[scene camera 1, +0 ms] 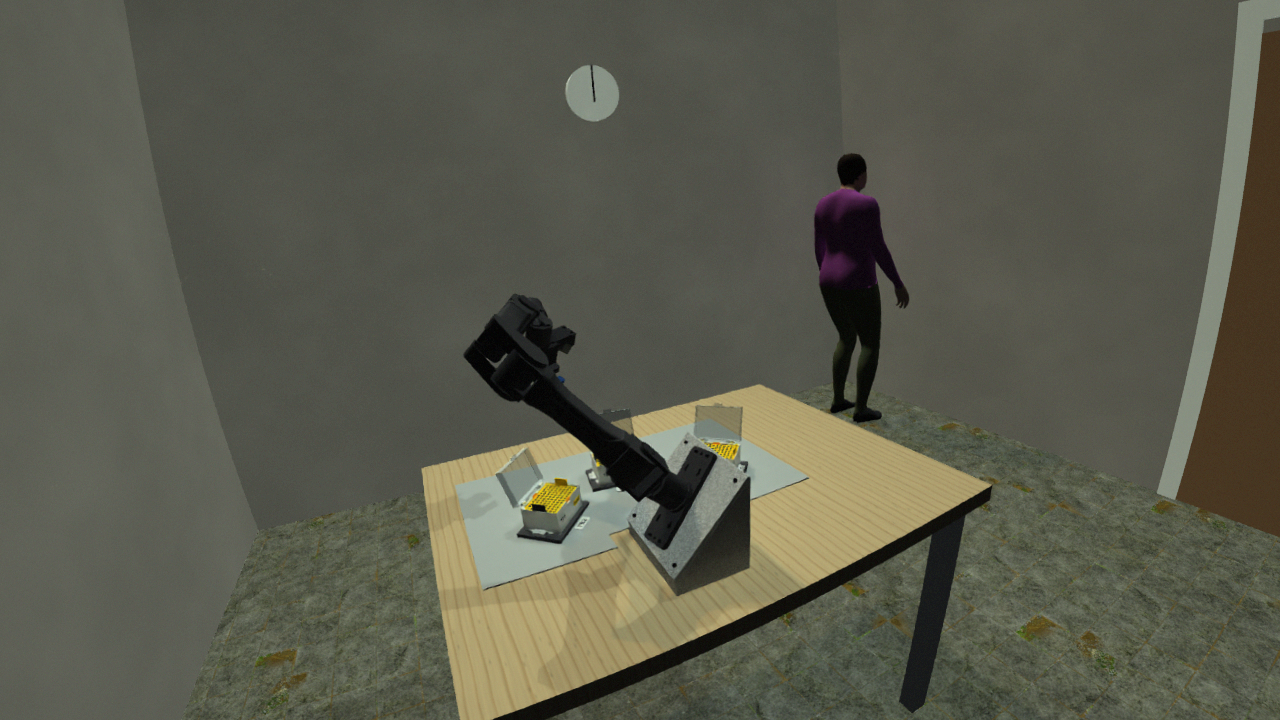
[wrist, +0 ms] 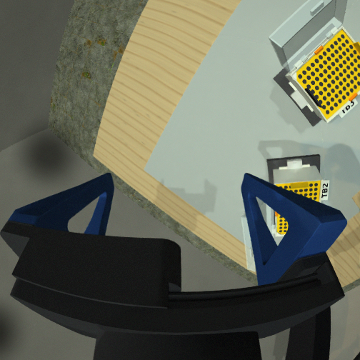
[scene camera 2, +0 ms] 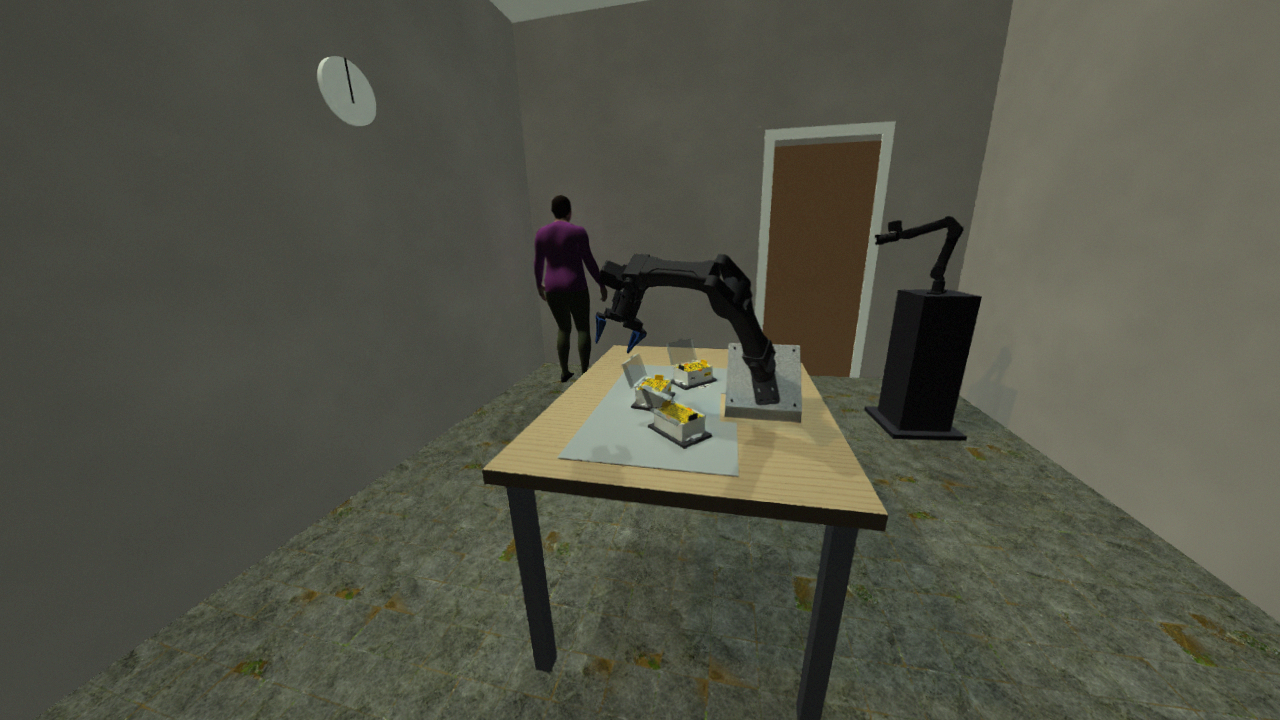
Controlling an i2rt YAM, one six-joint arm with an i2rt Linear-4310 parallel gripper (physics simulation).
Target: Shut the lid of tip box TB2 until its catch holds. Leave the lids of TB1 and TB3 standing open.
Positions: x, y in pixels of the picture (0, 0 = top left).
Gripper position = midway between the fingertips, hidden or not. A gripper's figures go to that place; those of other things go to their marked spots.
My gripper [scene camera 2: 612, 347] is 1.10 m from the lens. A tip box TB1 [scene camera 2: 686, 380]: 1.42 m from the lens. A tip box TB3 [scene camera 2: 687, 434]: 1.06 m from the lens. The marked spots on the tip box TB1 and the tip box TB3 are 0.40 m apart.
